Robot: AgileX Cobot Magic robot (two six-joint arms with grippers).
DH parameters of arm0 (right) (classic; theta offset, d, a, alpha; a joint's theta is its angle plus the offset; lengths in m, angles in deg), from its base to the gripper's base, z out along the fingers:
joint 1: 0 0.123 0 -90
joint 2: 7.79 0 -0.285 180
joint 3: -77.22 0 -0.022 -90
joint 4: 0 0.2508 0 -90
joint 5: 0 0 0.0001 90
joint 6: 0 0.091 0 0
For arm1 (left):
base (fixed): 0 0 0 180
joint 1: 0 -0.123 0 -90
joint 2: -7.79 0 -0.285 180
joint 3: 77.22 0 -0.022 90
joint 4: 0 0.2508 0 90
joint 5: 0 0 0.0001 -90
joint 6: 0 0.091 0 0
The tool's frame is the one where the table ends.
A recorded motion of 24 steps. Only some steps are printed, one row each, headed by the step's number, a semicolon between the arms.
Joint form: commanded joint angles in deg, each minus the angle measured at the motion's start. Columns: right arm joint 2, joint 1, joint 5, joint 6, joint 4, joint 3; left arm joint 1, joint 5, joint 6, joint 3, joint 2, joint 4.
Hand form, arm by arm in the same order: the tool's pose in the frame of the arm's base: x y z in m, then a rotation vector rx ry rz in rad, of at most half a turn. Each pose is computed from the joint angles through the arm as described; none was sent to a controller.
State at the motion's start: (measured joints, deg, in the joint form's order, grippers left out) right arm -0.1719 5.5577 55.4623 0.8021 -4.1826 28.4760; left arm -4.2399 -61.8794 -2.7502 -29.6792 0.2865 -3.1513
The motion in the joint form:
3: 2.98 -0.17 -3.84 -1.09 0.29 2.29; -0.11 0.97 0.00 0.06 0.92 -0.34
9: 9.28 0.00 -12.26 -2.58 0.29 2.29; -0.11 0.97 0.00 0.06 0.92 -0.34
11: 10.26 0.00 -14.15 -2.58 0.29 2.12; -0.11 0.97 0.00 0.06 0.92 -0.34
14: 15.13 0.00 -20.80 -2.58 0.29 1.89; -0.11 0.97 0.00 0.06 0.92 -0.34
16: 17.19 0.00 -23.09 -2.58 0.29 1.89; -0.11 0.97 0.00 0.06 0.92 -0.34
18: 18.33 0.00 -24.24 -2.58 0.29 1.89; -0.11 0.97 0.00 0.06 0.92 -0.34
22: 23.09 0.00 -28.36 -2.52 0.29 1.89; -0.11 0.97 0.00 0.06 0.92 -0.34
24: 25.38 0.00 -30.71 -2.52 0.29 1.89; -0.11 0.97 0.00 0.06 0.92 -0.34
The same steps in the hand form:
3: 0.0049 -0.0044 0.3012 -0.0976 1.8927 -0.0186; -0.0099 -0.0056 0.2817 -0.1201 2.0041 -0.0546
9: 0.0290 -0.0014 0.3121 -0.1326 1.8536 -0.0318; -0.0099 -0.0056 0.2817 -0.1201 2.0041 -0.0546
11: 0.0334 -0.0009 0.3135 -0.1338 1.8406 -0.0310; -0.0099 -0.0056 0.2817 -0.1201 2.0041 -0.0546
14: 0.0528 0.0016 0.3188 -0.1398 1.8132 -0.0280; -0.0099 -0.0056 0.2817 -0.1201 2.0041 -0.0546
16: 0.0607 0.0026 0.3203 -0.1423 1.8090 -0.0269; -0.0099 -0.0056 0.2817 -0.1201 2.0041 -0.0546
18: 0.0650 0.0031 0.3208 -0.1438 1.8088 -0.0264; -0.0099 -0.0056 0.2817 -0.1201 2.0041 -0.0546
22: 0.0830 0.0052 0.3210 -0.1492 1.8196 -0.0236; -0.0099 -0.0056 0.2817 -0.1201 2.0041 -0.0546
24: 0.0918 0.0063 0.3211 -0.1519 1.8184 -0.0222; -0.0099 -0.0056 0.2817 -0.1201 2.0041 -0.0546

